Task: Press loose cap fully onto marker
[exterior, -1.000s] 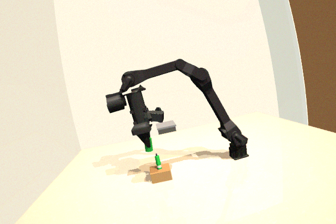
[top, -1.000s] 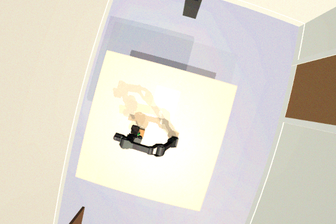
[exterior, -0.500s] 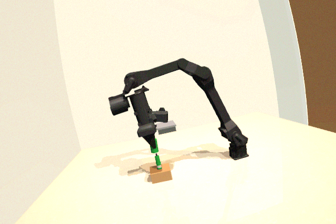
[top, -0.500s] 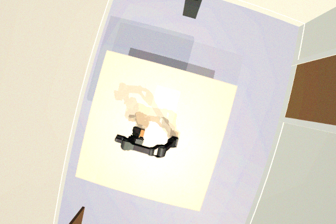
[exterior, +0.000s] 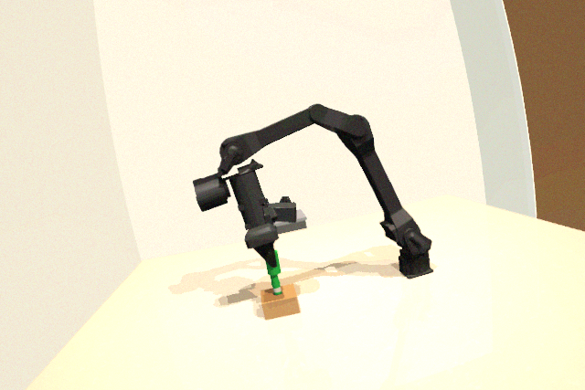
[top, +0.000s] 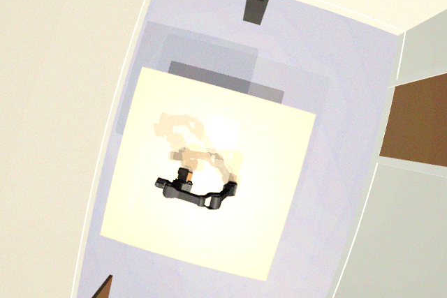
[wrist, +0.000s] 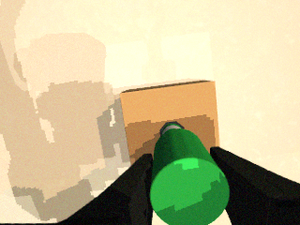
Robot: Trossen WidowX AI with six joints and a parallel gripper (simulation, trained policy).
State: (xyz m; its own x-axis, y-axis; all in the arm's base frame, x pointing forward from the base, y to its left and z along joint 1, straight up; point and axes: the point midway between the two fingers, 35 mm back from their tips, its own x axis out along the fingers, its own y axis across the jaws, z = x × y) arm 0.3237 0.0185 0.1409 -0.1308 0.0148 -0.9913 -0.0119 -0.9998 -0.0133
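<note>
My gripper tip is now 1 cm below the green cap. Round my gripper tip: holder block 1 cm ahead, 9 cm below.
</note>
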